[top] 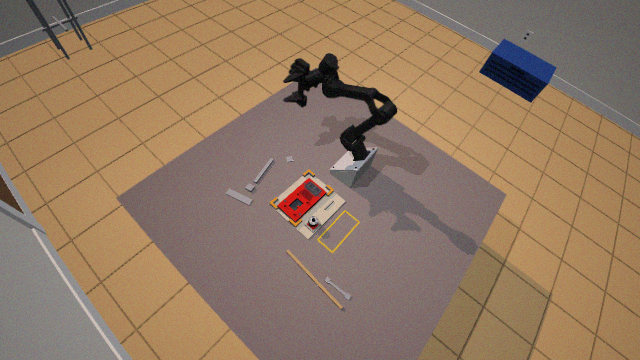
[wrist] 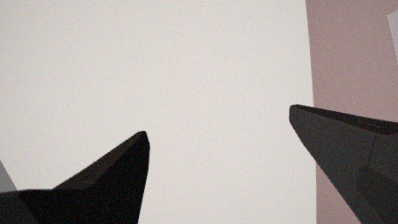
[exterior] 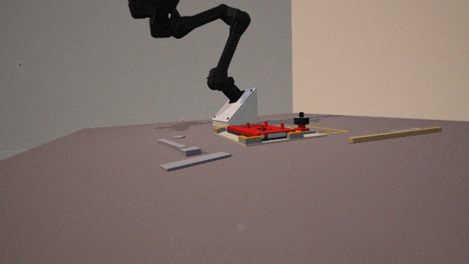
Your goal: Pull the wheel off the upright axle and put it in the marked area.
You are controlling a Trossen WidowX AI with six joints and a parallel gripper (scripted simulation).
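Right now the wheel is 36 cm below my gripper tip, 32 cm to the left of it and 20 cm ahead of it. Also, from my gripper tip: wooden stick (45 cm to the left, 40 cm below, 38 cm ahead).
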